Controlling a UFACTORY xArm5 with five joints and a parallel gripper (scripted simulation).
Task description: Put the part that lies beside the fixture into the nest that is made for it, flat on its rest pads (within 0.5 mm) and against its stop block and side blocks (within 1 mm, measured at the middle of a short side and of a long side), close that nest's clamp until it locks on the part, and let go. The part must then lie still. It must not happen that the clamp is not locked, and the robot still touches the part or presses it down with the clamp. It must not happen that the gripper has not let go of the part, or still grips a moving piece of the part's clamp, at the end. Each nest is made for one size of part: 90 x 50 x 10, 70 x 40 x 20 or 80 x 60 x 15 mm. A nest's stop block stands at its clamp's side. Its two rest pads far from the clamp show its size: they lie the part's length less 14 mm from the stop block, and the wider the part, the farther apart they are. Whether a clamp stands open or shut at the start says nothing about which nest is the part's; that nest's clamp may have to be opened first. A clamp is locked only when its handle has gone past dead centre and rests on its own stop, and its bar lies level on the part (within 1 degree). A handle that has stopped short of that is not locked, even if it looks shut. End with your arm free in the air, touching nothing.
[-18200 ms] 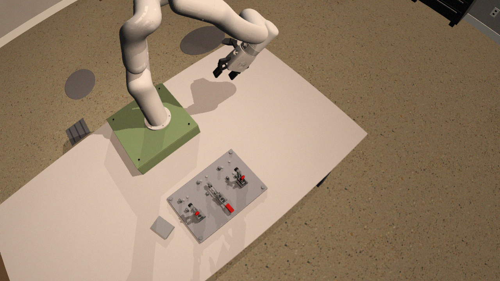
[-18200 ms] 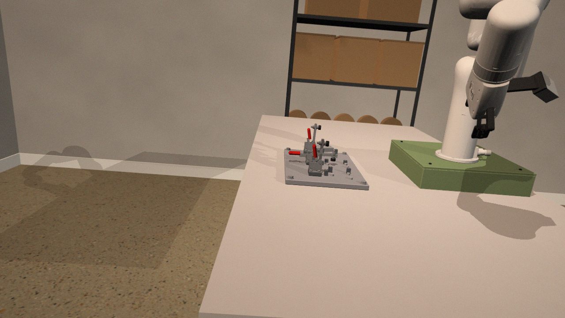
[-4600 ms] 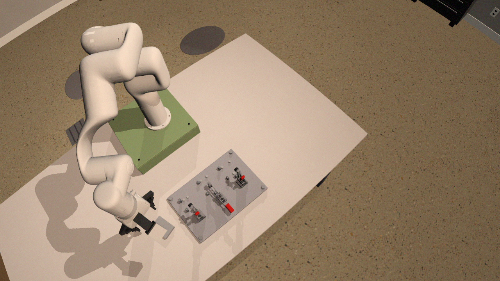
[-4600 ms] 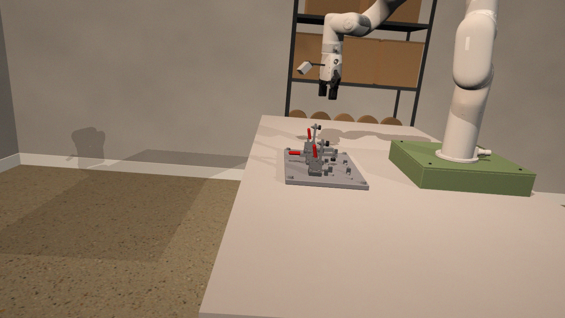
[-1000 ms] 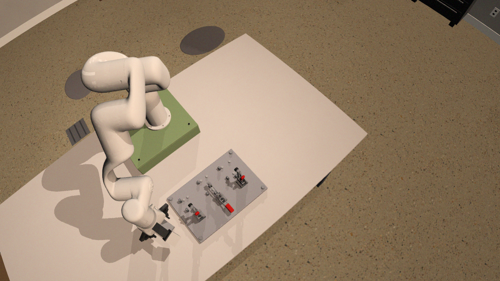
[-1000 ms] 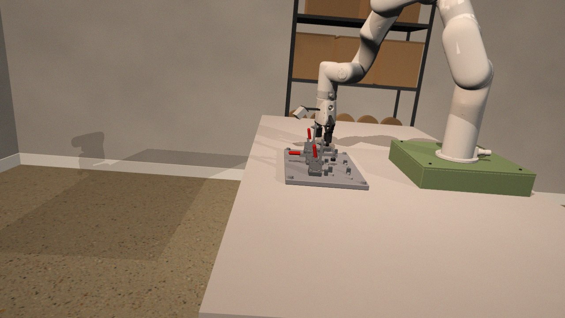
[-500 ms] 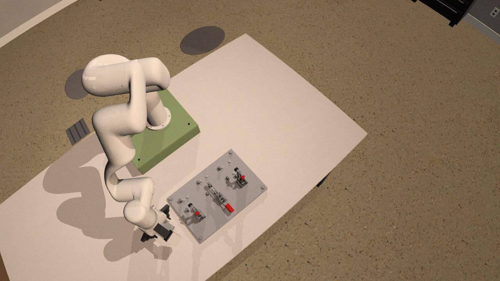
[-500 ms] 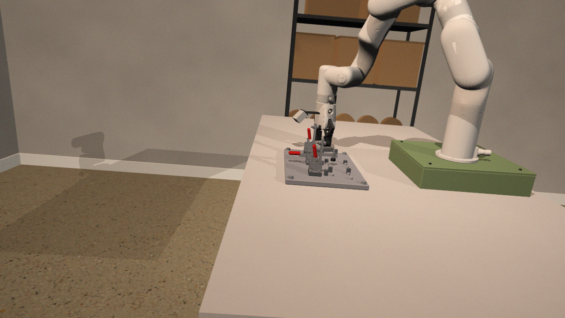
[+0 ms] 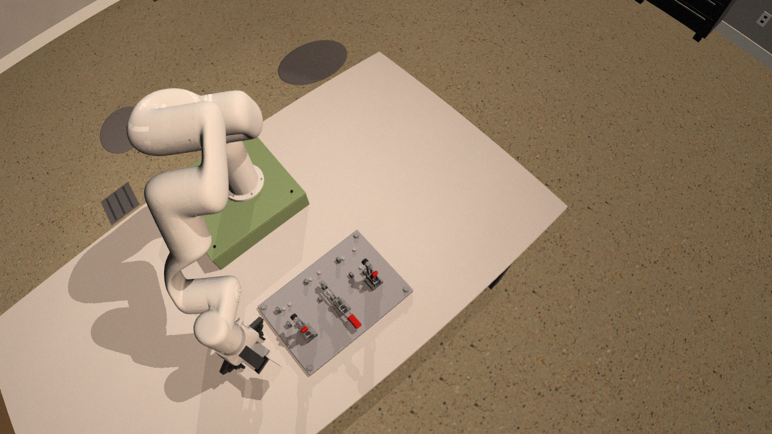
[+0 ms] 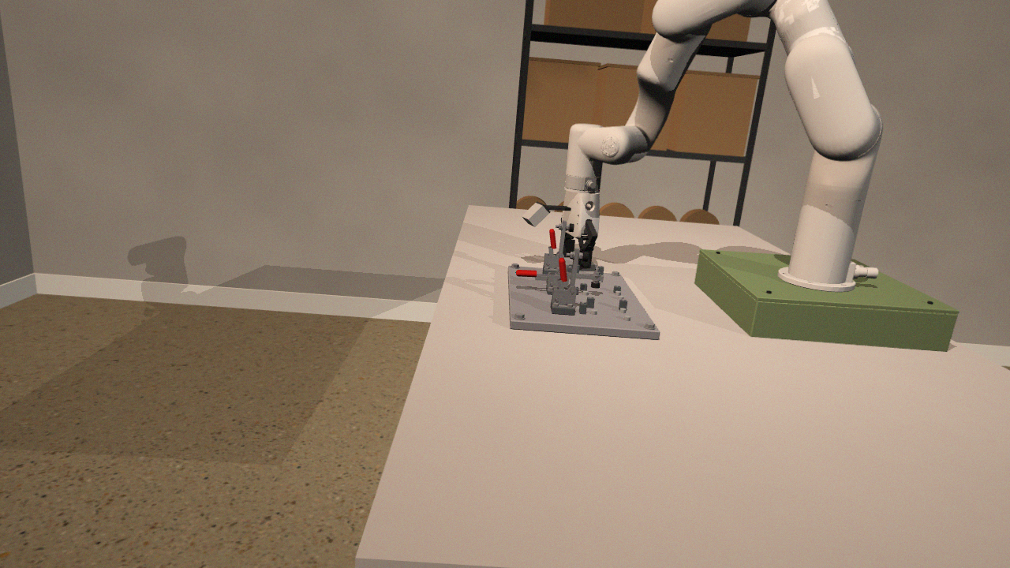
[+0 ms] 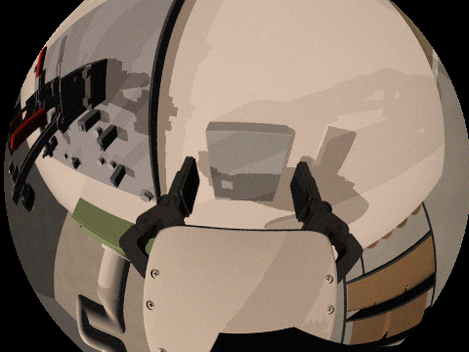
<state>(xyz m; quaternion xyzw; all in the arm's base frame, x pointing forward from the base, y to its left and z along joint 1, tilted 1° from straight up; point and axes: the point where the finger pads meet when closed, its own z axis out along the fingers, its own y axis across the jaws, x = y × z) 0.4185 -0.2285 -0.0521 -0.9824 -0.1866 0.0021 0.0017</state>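
Right now my hand is 10 mm above the grey block. Round my hand: grey fixture plate: 10 mm ahead, 260 mm to the left, 10 mm below.
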